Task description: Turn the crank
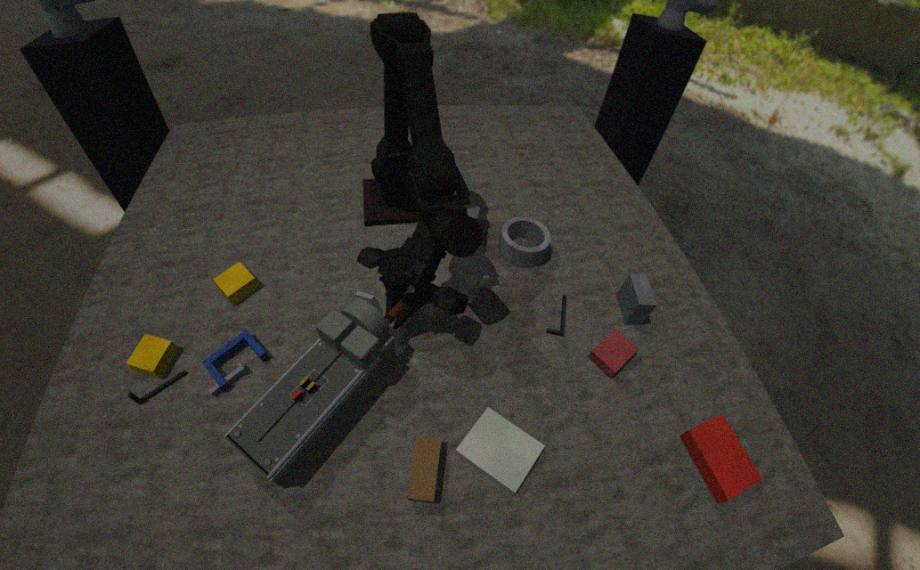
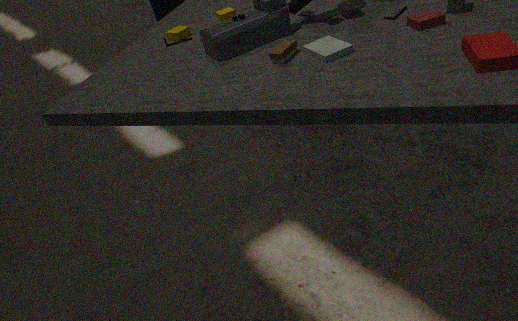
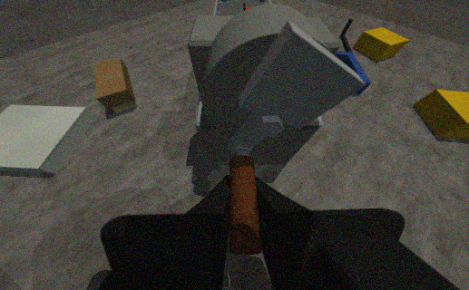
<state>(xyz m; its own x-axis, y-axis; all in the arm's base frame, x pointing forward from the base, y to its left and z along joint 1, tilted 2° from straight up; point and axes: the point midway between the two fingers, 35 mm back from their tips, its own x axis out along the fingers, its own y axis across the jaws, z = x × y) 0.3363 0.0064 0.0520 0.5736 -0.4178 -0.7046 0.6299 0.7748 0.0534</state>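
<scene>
Right now the brown crank handle is 20 mm above my gripper tip, 10 mm to the left of it and 10 mm behind it. The rest, counted from my gripper tip: white plate: 210 mm ahead, 150 mm to the left, 30 mm below; red pointer: 130 mm to the right, 130 mm ahead, 40 mm above; brown block: 230 mm ahead, 40 mm to the left, 20 mm below.
</scene>
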